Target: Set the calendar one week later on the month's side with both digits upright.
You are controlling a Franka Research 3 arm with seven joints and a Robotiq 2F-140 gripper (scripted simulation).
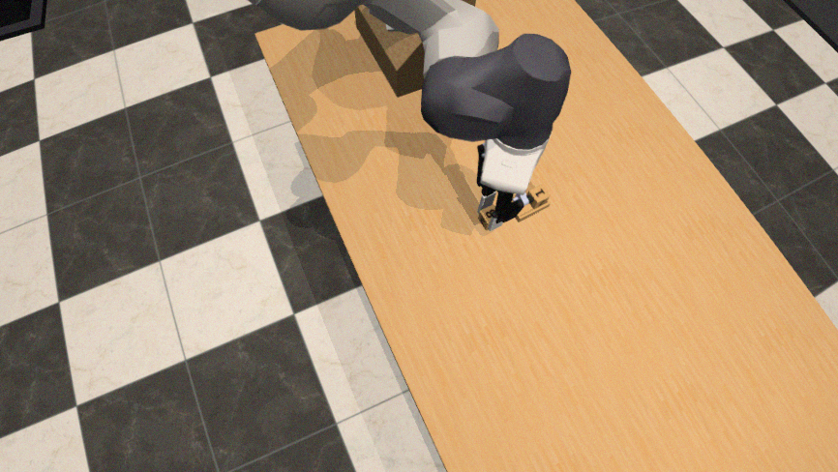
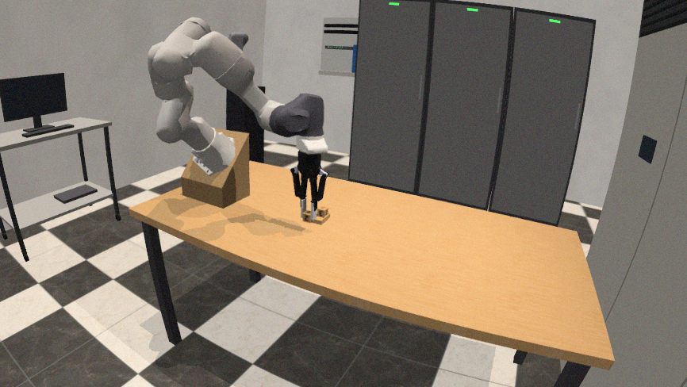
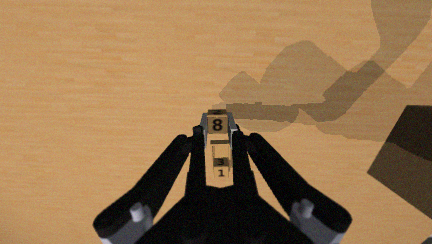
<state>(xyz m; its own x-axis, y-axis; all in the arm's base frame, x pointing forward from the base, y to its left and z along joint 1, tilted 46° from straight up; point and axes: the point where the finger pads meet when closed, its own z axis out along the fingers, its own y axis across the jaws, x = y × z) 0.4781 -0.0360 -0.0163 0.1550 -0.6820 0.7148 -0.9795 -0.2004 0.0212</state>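
My gripper is now 11 cm to the right of the wooden tray, 8 cm above it and 2 cm past it.
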